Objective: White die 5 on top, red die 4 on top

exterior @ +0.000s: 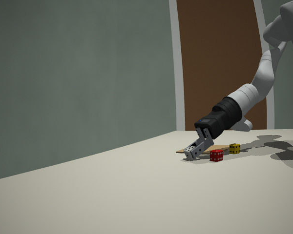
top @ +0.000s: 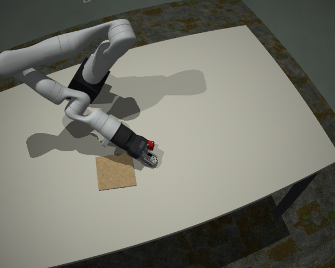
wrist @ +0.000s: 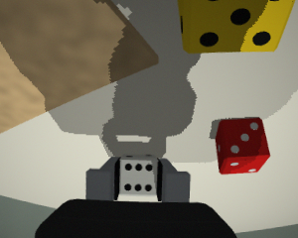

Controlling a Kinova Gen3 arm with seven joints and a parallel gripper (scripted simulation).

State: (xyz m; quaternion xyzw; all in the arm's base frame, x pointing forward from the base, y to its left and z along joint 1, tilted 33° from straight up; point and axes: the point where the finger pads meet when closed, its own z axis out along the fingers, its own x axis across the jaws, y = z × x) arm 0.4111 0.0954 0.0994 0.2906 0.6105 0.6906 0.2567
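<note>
Now: hand 1 cm to the right of the white die and 1 cm short of it. Also, from my hand: red die (6 cm behind, 2 cm to the left, 1 cm below); brown mat (14 cm to the right, 2 cm below); yellow die (10 cm behind, 8 cm to the right, 1 cm below).
</note>
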